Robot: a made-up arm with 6 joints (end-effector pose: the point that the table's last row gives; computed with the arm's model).
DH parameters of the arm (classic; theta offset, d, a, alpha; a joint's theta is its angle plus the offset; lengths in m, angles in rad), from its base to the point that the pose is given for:
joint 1: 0 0.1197 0 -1.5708
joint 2: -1.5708 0 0.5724 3.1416
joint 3: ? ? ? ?
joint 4: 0 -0.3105 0 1.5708
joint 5: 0 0.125 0 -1.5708
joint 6: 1.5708 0 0 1.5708
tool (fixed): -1.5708 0 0 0
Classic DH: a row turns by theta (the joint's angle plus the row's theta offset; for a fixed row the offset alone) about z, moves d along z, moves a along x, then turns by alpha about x.
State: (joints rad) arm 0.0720 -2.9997 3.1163 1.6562 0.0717 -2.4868
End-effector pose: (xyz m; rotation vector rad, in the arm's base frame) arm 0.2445 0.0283 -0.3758 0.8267 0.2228 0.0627
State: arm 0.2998 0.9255 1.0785 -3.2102 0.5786 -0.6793
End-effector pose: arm 0.6920 0.3444 0.5198 -2.3875 -0.2045 0.6670
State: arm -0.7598 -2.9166 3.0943 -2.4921 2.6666 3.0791
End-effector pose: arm 0.1781 -0.0319 -0.5946 -0.7427 -2.8037 1.0491
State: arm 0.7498 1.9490 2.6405 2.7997 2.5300 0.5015
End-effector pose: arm 0.4645 0.5935 0.1386 1.0230 1.3758 -1.5394
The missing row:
joint 3: 0 0 0 -1.5708
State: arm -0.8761 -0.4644 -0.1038 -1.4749 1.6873 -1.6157
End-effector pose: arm 0.0408 -0.0676 0.6246 -0.8344 2.8918 -0.6287
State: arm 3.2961 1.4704 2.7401 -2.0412 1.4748 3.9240
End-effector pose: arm -0.7501 -0.1742 0.4406 -0.6199 -1.1193 1.9807
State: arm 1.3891 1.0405 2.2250 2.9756 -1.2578 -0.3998
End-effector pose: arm -0.0143 0.6042 0.7046 -0.2834 -0.7660 -1.3580
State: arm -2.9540 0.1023 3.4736 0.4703 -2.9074 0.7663
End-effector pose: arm 0.2062 0.1526 0.5633 -0.6855 0.3683 -3.0299
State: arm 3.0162 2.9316 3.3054 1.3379 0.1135 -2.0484
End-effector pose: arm -0.3575 0.0741 -0.2135 -0.5670 -0.9664 -2.8020
